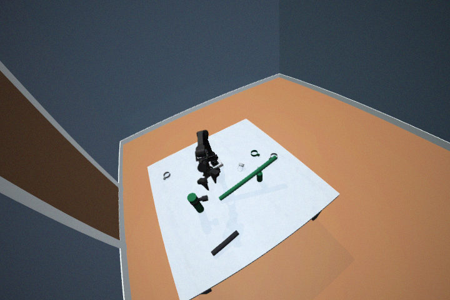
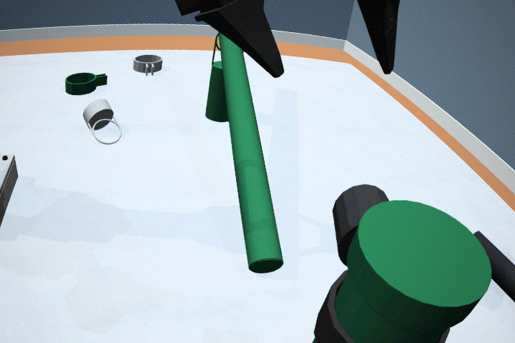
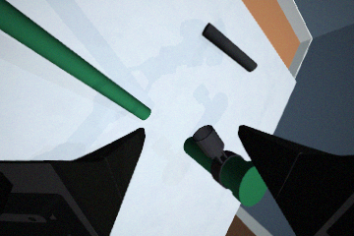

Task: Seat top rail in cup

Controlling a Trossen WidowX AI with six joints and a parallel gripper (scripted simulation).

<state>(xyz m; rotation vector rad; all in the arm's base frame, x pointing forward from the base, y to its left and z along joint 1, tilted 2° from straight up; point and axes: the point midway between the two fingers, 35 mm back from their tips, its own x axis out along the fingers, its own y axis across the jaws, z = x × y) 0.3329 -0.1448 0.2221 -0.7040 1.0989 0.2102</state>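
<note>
The dark rail-end cup lies 9 cm to the right of my gripper tip and 7 cm below it. Round my gripper tip: white loop cap 32 cm to the left, 21 cm below, 17 cm behind; then black bar 31 cm ahead, 20 cm below, 12 cm to the right; then small green post 38 cm to the left, 12 cm below, 3 cm ahead.
</note>
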